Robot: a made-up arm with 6 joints.
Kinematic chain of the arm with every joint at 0, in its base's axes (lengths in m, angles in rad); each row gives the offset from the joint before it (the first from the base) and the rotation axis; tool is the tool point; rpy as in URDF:
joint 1: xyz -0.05 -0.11 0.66 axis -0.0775 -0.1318 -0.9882
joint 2: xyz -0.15 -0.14 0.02 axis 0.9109 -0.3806 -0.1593
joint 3: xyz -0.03 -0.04 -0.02 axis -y
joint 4: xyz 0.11 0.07 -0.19 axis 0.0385 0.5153 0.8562
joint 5: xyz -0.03 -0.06 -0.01 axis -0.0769 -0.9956 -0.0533
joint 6: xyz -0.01 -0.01 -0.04 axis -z
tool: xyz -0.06 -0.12 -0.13 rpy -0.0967 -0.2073 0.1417
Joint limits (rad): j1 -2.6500..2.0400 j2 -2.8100..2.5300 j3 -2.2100..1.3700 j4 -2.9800..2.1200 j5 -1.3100..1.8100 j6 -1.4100..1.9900
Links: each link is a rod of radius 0.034 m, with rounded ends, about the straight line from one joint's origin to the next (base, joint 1, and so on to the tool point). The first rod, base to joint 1, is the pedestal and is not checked.
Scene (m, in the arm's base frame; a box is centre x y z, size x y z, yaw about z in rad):
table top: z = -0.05
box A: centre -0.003 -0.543 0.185 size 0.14 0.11 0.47 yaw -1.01
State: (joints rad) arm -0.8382 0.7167 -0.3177 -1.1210 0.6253 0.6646
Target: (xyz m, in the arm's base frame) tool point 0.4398 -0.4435 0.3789
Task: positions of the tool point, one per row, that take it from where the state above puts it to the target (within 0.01 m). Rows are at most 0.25 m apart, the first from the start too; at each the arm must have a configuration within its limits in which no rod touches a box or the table.
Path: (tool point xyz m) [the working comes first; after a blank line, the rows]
Joints at the target: -1.8770 -0.6076 -0.7264 -1.1404 0.6358 0.5775
Straight joint move there: touches box A.

1: -0.1427 -0.2361 0.2381
2: -0.0226 -0.3085 0.2158
3: 0.0953 -0.4263 0.2255
4: 0.2660 -0.4766 0.2817
5: 0.4398 -0.4435 0.3789

